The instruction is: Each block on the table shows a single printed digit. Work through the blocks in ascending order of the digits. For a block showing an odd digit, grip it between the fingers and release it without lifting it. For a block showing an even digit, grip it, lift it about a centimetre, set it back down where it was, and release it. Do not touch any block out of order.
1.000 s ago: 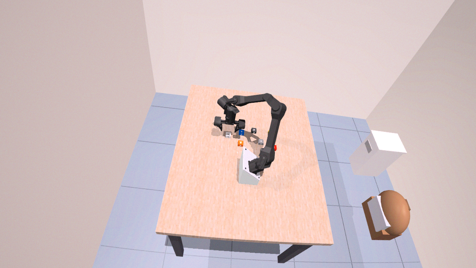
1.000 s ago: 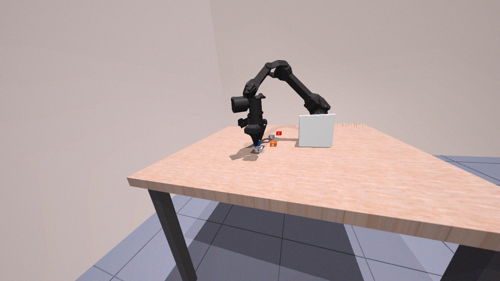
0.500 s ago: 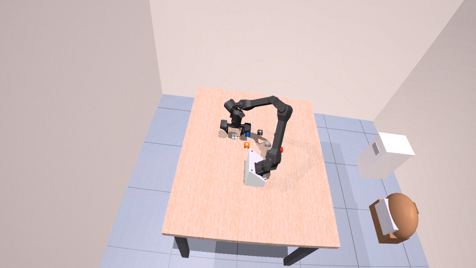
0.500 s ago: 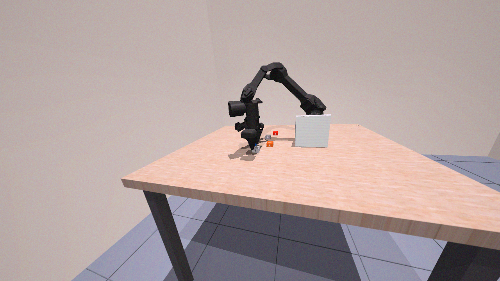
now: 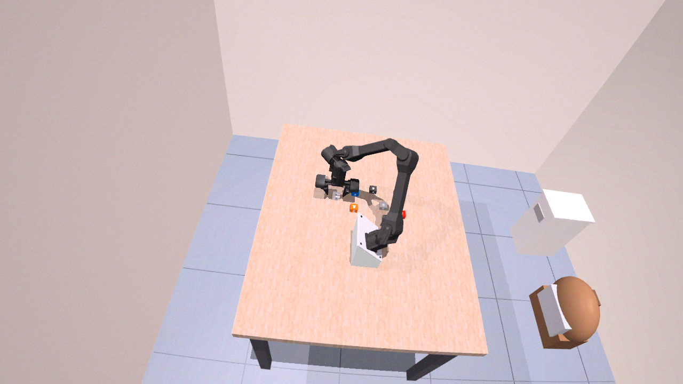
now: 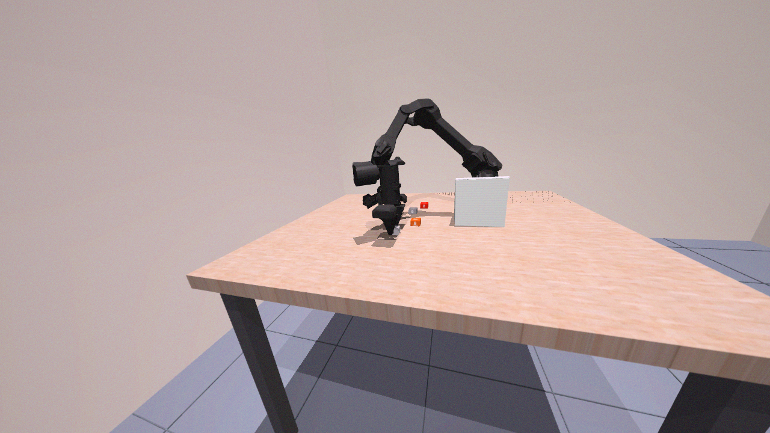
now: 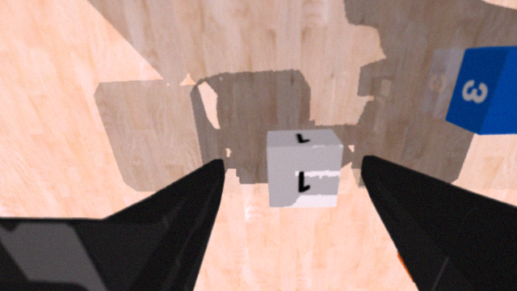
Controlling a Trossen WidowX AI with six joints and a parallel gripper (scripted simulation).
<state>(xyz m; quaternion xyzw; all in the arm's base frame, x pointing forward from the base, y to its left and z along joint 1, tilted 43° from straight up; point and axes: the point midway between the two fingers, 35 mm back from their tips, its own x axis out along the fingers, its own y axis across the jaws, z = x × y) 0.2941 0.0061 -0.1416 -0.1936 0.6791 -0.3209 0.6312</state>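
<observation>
Right now my gripper tip is right at the white block 1. Also, from my gripper tip: black block 4: 18 cm to the right, 4 cm ahead; blue block 3: 9 cm to the right, 2 cm ahead; orange block: 8 cm to the right, 7 cm behind.
</observation>
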